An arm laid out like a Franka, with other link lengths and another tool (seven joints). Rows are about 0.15 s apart.
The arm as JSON. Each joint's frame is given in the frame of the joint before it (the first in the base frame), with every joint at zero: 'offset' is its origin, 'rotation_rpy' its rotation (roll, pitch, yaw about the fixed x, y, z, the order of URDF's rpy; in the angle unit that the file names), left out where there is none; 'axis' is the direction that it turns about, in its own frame. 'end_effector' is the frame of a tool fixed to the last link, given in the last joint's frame.
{
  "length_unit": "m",
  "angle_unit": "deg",
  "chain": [
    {
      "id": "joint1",
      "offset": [
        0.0,
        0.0,
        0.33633
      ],
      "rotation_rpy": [
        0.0,
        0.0,
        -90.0
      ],
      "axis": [
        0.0,
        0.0,
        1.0
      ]
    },
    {
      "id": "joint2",
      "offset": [
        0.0,
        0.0,
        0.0
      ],
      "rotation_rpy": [
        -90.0,
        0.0,
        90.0
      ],
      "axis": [
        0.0,
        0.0,
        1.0
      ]
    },
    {
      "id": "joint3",
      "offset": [
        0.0,
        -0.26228,
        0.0
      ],
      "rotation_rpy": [
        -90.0,
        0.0,
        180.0
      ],
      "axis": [
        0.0,
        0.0,
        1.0
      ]
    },
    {
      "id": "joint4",
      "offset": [
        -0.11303,
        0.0,
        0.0
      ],
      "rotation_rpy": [
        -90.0,
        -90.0,
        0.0
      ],
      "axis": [
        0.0,
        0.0,
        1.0
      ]
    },
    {
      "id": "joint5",
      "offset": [
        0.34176,
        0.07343,
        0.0
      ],
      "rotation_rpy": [
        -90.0,
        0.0,
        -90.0
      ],
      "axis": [
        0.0,
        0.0,
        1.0
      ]
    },
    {
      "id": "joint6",
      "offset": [
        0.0,
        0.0,
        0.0
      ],
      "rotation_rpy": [
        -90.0,
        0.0,
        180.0
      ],
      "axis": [
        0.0,
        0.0,
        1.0
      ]
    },
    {
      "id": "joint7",
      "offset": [
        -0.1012,
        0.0,
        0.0
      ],
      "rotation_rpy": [
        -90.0,
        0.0,
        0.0
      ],
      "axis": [
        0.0,
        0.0,
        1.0
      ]
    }
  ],
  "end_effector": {
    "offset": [
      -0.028,
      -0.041,
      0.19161
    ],
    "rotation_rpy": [
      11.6,
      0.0,
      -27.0
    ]
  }
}
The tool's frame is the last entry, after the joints.
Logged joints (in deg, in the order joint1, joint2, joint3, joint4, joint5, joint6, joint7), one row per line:
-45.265, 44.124, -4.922, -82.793, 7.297, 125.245, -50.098
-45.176, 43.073, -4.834, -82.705, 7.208, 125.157, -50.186
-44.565, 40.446, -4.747, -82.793, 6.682, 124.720, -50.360
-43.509, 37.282, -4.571, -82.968, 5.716, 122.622, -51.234
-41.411, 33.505, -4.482, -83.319, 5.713, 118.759, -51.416
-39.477, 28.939, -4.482, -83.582, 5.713, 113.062, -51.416
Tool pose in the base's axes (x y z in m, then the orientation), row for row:
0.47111, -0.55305, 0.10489, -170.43, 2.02, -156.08
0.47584, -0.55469, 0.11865, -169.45, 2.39, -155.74
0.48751, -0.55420, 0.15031, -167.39, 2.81, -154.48
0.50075, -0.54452, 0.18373, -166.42, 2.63, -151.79
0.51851, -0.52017, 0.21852, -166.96, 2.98, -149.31
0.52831, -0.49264, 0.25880, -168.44, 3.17, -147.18
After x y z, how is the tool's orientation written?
As angles about the fixed x, y, z axes (roll, pitch, yaw), in degrees.
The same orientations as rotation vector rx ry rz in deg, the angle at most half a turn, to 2 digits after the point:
-36.12, 171.76, -13.73
-36.40, 170.98, -15.01
-37.88, 169.41, -17.77
-41.73, 168.02, -19.02
-45.23, 166.76, -17.85
-48.42, 166.11, -15.45

